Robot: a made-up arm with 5 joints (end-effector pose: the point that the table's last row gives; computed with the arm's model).
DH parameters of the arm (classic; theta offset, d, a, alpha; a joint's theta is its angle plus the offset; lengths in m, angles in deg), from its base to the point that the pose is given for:
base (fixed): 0 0 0 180
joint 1: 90 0.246 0.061 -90
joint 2: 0 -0.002 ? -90
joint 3: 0 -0.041 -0.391 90
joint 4: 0 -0.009 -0.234 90
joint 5: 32.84 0 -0.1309 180
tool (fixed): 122.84 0.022 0 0
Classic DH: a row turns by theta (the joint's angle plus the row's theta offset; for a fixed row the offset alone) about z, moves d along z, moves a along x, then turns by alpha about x.
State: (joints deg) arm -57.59 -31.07 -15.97 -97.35 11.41
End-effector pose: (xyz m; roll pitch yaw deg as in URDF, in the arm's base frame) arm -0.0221 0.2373 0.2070 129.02 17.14 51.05
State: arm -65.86 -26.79 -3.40 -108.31 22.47
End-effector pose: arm -0.1060 0.1951 0.1484 137.77 17.13 79.27
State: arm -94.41 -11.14 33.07 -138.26 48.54
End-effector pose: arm -0.2675 -0.0047 -0.0678 152.81 19.22 169.08
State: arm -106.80 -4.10 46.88 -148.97 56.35
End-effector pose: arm -0.2599 -0.1119 -0.1596 160.87 21.36 -154.44
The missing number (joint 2, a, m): -0.124
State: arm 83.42 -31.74 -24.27 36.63 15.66
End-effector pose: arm 0.6713 -0.2965 -0.0693 -10.32 10.09 -120.18
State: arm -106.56 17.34 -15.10 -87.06 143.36
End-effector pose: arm -0.4328 -0.0071 -0.3288 -64.55 38.49 -72.98
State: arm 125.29 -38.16 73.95 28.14 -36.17
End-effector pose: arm 0.6566 0.3836 -0.1973 -34.31 -20.45 -18.10
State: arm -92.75 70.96 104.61 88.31 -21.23
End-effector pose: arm 0.4442 -0.3960 -0.4258 7.77 75.51 -76.01
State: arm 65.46 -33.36 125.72 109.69 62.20
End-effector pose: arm -0.0422 0.3686 -0.4391 172.33 -53.92 143.71
